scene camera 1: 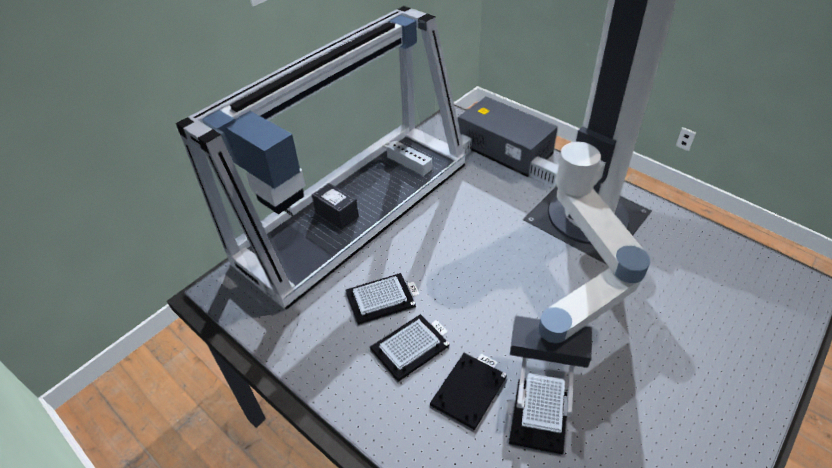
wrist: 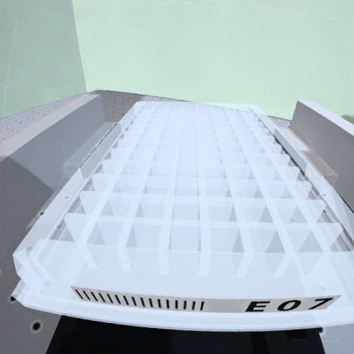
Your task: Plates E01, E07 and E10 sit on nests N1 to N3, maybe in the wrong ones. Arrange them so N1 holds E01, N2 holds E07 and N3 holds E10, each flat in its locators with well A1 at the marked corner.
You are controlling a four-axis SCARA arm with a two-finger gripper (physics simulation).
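Places are measured from the arm's base along level axes (x ahead, y left, z up), in centimetres.
Pixels of known places: gripper, between the fingertips: [scene camera 1: 543, 410].
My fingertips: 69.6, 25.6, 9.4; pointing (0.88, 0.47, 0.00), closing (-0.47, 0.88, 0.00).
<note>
Ahead of a thing's pixels: the offset from my fingertips to its top centre, as dx, dy, dz. "pt": to the spot under its first point.
My gripper [scene camera 1: 545, 398] [wrist: 197, 113] is shut on plate E07 @(-2.3, -1.2, -0.3) [scene camera 1: 544, 407] [wrist: 190, 270], a clear gridded plate with its barcode label towards the wrist camera. The plate is held level above the black nest N1 @(-2.1, -1.2, -5.9) [scene camera 1: 535, 441] [wrist: 175, 340] at the front right, with a gap below it; the plate and hand hide the nest's tag. One plate @(+2.7, -36.9, -5.5) [scene camera 1: 409, 344] lies flat on nest N2 @(+2.7, -36.9, -5.9) [scene camera 1: 418, 360]. Another plate @(-3.8, -53.4, -5.5) [scene camera 1: 381, 295] lies flat on nest N3 @(pt +5.1, -52.7, -6.9) [scene camera 1: 358, 318]. Their barcodes cannot be read here. The marked corner of N1 is hidden.
An empty black nest tagged OUT @(+2.9, -18.0, -5.9) [scene camera 1: 465, 390] lies between N2 and N1. A gantry frame [scene camera 1: 433, 64] with a blue head @(pt +8.0, -73.4, +40.6) [scene camera 1: 261, 148] stands at the left over a dark bed holding a black block @(pt -14.0, -79.7, +3.7) [scene camera 1: 335, 206]. A grey box @(pt -76.9, -62.8, +3.4) [scene camera 1: 506, 130] stands at the back.
</note>
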